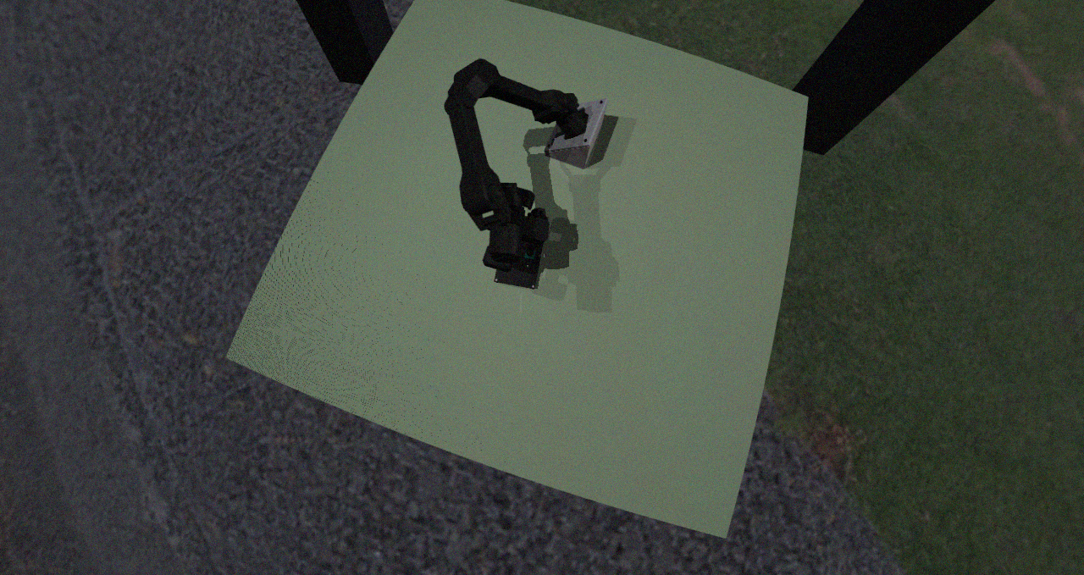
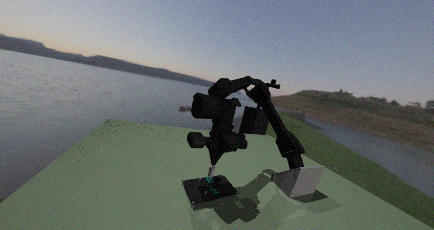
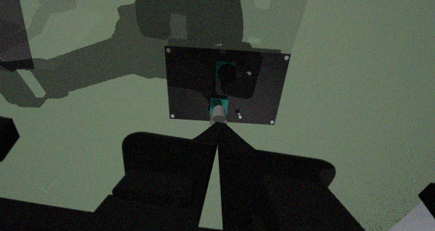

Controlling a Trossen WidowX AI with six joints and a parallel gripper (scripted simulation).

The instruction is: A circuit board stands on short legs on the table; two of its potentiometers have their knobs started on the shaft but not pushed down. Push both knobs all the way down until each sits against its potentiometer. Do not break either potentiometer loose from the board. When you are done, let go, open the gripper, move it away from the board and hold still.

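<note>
Right now the pale knob is 30 mm below my gripper tip.
</note>
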